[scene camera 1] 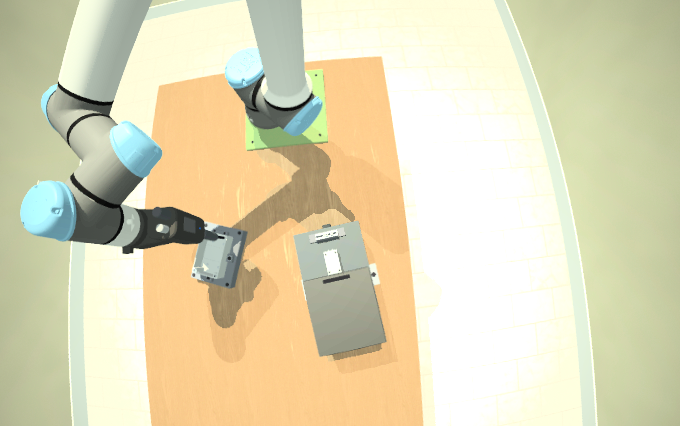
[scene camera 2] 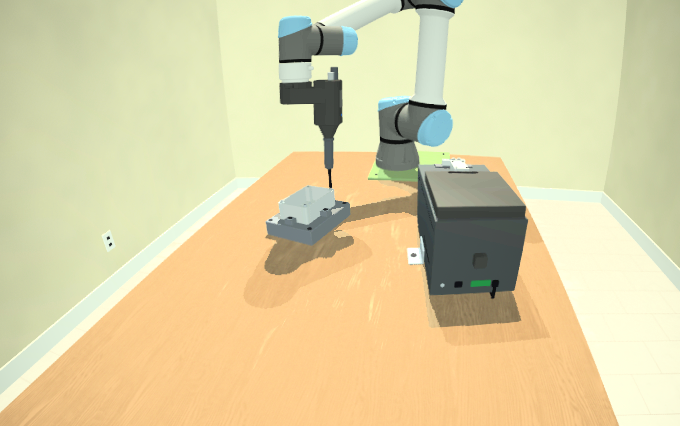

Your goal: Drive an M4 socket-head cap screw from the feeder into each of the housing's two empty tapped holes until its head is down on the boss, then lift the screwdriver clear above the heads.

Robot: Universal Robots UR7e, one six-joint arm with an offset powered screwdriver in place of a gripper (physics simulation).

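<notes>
The screwdriver (scene camera 1: pixel 222 237) (scene camera 2: pixel 330 186) points straight down, its thin dark bit at the back right corner of the light grey housing in scene camera 2. The bit tip is at or very close to that corner boss; contact and any screw on it are too small to tell. The housing (scene camera 1: pixel 212 256) (scene camera 2: pixel 303 208) is an open box with corner bosses, sitting in the dark grey fixture (scene camera 1: pixel 233 269) (scene camera 2: pixel 291 232). Small dark spots show on other corners, but holes and screw heads cannot be told apart. The screw feeder (scene camera 1: pixel 343 311) (scene camera 2: pixel 476 240) is a dark box with a grey lid, right of the fixture.
The wooden table (scene camera 1: pixel 281 391) (scene camera 2: pixel 301 376) carries everything. A white bracket (scene camera 1: pixel 374 274) (scene camera 2: pixel 414 255) juts from the feeder's side. The arm's base stands on a green plate (scene camera 1: pixel 321 131) (scene camera 2: pixel 436 158) at the back. Low clamps on the fixture stand beside the housing.
</notes>
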